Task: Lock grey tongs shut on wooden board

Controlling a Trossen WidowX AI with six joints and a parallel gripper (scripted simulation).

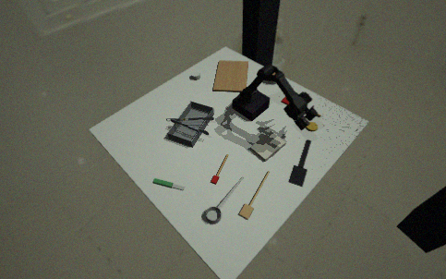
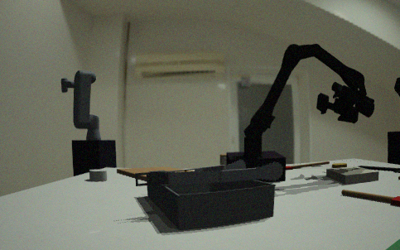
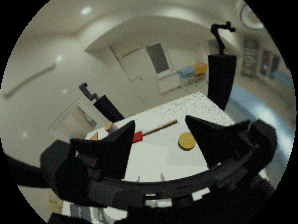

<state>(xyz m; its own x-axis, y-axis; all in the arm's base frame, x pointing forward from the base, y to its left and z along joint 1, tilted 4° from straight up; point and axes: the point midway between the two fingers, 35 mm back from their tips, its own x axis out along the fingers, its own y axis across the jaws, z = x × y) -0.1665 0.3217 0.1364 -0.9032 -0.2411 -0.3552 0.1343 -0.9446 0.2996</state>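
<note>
My gripper tip is now 570 mm short of the roasting tin, 410 mm to the left of it and 180 mm above it. Also, from my gripper tip: pale block: 280 mm ahead, 200 mm below, 10 mm to the left; yellow disc: 200 mm below, 60 mm to the left, 40 mm behind; red-headed spatula: 200 mm below, 130 mm to the right, 100 mm behind.
</note>
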